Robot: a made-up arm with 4 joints.
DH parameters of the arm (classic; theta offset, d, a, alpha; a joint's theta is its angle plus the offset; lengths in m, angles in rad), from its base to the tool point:
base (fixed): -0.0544 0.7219 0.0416 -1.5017
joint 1: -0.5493 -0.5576 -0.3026 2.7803
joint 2: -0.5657 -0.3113 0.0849 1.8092
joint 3: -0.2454 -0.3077 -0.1 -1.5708
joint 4: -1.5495 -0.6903 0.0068 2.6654
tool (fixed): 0.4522 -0.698 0 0
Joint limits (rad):
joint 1: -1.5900..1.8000
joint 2: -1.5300..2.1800
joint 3: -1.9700..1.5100
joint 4: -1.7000..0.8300
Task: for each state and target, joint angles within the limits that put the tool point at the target. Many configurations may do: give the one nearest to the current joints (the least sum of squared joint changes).
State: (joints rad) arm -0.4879 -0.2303 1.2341 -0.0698
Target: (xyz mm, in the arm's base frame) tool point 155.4 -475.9 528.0
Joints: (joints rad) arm -0.3747 -0.5728 1.1844 -0.3489
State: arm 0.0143 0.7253 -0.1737 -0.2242
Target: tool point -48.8 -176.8 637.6
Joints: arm 0.0985 0.6416 0.2643 -0.8136
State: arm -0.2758 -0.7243 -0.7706 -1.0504
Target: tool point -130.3 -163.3 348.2
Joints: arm 0.4776 -1.5300 -0.8093 -0.4903
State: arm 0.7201 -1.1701 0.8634 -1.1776
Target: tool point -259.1 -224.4 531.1
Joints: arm 0.7627 -0.6633 0.7545 -1.2464
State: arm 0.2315 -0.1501 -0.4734 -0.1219
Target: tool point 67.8 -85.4 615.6
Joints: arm -0.2451 -0.3354 -0.9476 -0.3350
